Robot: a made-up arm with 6 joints.
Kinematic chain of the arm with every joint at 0, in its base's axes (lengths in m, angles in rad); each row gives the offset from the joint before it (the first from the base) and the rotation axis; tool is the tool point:
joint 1: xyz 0 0 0.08 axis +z
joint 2: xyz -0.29 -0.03 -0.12 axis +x
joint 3: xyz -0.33 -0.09 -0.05 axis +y
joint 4: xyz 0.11 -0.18 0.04 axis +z
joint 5: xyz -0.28 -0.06 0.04 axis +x
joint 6: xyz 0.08 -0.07 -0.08 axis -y
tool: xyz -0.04 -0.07 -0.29
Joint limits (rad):
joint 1: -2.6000..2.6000
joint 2: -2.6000..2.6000
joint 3: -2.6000..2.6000
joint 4: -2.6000..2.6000
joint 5: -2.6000..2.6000
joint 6: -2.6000..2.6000
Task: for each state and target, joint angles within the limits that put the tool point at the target. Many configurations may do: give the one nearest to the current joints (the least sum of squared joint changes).
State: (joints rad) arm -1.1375 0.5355 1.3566 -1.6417 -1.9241 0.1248
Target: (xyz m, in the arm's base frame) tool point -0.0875 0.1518 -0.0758
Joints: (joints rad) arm -1.1755 0.5458 1.6815 -1.7849 -2.3531 0.0858
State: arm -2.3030 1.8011 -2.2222 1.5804 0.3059 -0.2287
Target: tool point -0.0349 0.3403 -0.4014
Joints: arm -2.0522 1.6112 -1.4587 1.9314 0.2395 0.3721
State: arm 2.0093 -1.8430 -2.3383 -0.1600 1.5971 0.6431
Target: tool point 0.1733 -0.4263 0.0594
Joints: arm 2.0913 -1.6554 -2.1921 0.1199 1.0619 0.5702
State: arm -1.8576 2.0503 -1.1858 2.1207 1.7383 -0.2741
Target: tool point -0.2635 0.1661 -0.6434
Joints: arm -1.2116 1.5892 -0.9091 2.6000 1.1536 -0.7142
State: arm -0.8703 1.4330 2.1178 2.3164 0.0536 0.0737
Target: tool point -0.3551 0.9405 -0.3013
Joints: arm -0.9441 1.3956 1.7865 2.3982 -0.0324 0.3580
